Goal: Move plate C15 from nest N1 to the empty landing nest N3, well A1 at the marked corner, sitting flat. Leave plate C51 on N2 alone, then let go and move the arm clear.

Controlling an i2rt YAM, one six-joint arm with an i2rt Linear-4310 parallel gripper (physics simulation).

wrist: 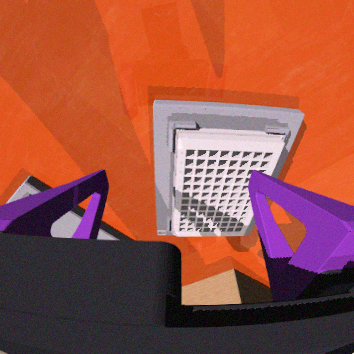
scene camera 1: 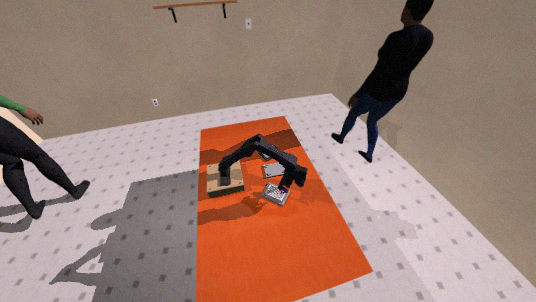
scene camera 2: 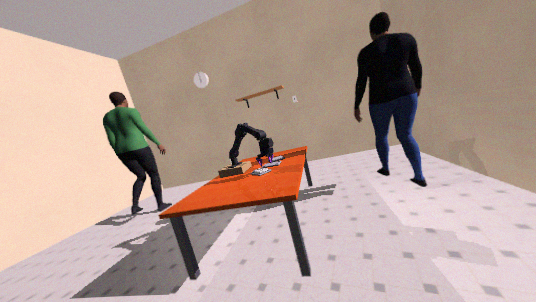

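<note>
A white well plate (scene camera 1: 274, 191) (scene camera 2: 261, 171) (wrist: 220, 187) lies on a light grey nest (wrist: 163, 150), its corner brackets showing. Its code is not readable. An empty light grey nest (scene camera 1: 273, 170) (scene camera 2: 273, 164) stands behind it, partly hidden by my left finger in the wrist view. A third nest (scene camera 1: 266, 154) farther back is mostly hidden by the arm; what it bears is unclear. My gripper (scene camera 1: 283, 190) (scene camera 2: 265, 160) (wrist: 178, 177) is open and empty above the white plate. In the wrist view the plate is off to the right, with the right fingertip over its right edge.
The arm stands on a wooden base block (scene camera 1: 214, 186) (scene camera 2: 235, 170) (wrist: 212, 289) beside the nests, on the orange table (scene camera 1: 245, 250) (scene camera 2: 235, 189). A person in black (scene camera 1: 397, 60) (scene camera 2: 392, 70) stands beyond the table. A person in green (scene camera 2: 127, 131) stands on the left.
</note>
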